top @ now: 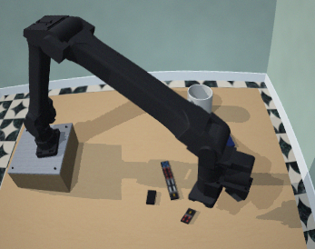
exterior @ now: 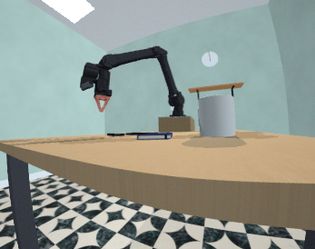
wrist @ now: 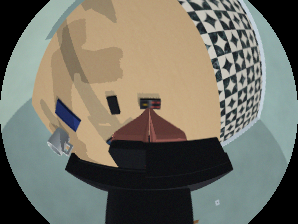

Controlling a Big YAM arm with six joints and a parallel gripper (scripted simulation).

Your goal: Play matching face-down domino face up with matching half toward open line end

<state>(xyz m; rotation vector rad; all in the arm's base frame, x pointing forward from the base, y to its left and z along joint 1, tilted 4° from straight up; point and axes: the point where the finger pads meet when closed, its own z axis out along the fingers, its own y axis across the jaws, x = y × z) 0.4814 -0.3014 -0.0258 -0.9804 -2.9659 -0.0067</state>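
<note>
My gripper is now 40 mm past the domino, 20 mm to the right of it and 120 mm above it. Round my hand: white mug (90 mm ahead, 480 mm to the left, 80 mm below).
</note>
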